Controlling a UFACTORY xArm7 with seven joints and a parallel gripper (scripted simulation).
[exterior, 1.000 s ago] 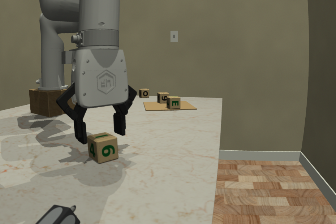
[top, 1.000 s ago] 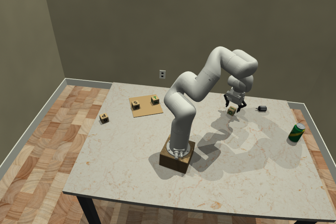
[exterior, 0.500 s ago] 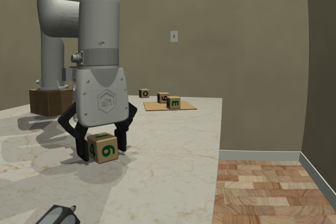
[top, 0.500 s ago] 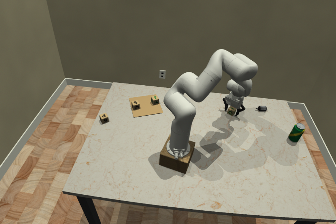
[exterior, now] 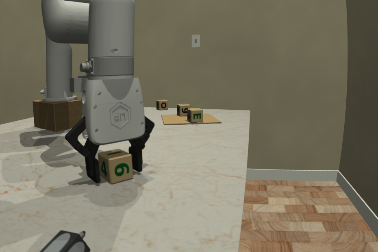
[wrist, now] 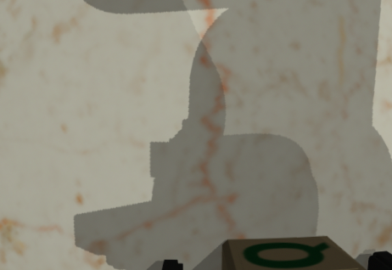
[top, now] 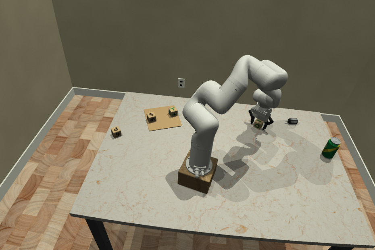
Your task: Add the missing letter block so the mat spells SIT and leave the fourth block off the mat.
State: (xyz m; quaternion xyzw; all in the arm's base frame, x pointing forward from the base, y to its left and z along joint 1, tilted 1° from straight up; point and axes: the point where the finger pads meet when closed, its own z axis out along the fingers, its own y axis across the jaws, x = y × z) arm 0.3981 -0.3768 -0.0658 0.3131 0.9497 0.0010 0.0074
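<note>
The tan mat lies 590 mm to the left of my hand, 30 mm ahead of it and 20 mm below it. Round my hand: T block 530 mm to the left, 60 mm ahead, 10 mm above; black object 230 mm to the right, 50 mm ahead; green can 370 mm to the right, 210 mm behind, 40 mm above.
</note>
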